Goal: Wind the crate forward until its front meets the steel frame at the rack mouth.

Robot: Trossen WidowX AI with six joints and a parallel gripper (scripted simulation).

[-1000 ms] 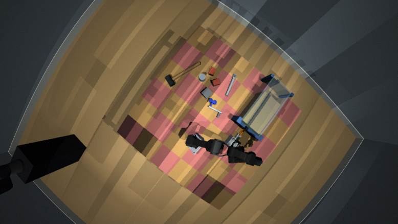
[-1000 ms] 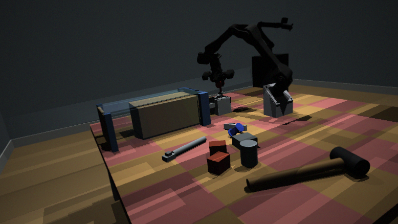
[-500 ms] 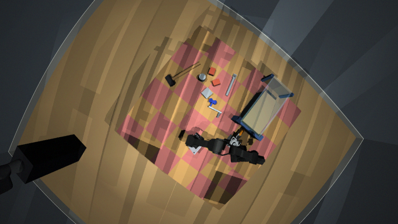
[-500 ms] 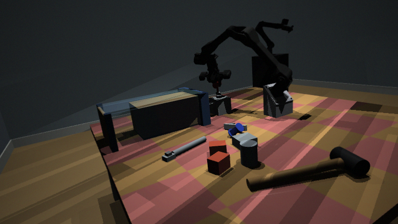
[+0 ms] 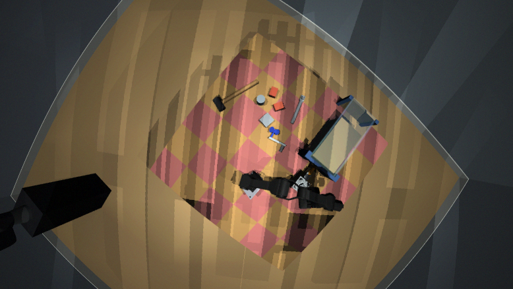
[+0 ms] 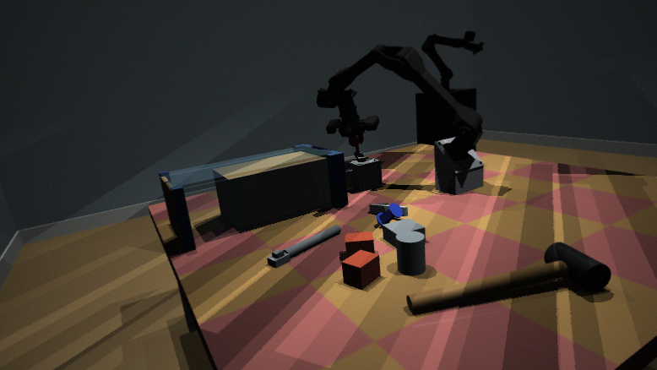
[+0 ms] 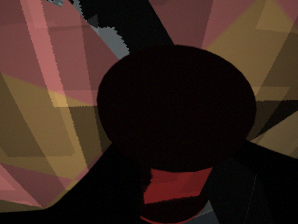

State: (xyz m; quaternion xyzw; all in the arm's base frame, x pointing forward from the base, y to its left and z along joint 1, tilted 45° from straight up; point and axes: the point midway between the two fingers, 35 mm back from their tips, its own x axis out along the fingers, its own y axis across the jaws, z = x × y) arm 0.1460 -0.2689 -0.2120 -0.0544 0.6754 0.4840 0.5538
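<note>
Now: the grey crank arm 40 mm to the left of my gripper tip, 30 mm below it and 30 mm ahead of it. The rest, counted from my gripper tip: grey winch 100 mm below, 90 mm to the left, 40 mm ahead; then blue-knobbed winch handle 410 mm to the left, 180 mm ahead, 110 mm below; then red knob 10 mm to the left, 10 mm ahead.
</note>
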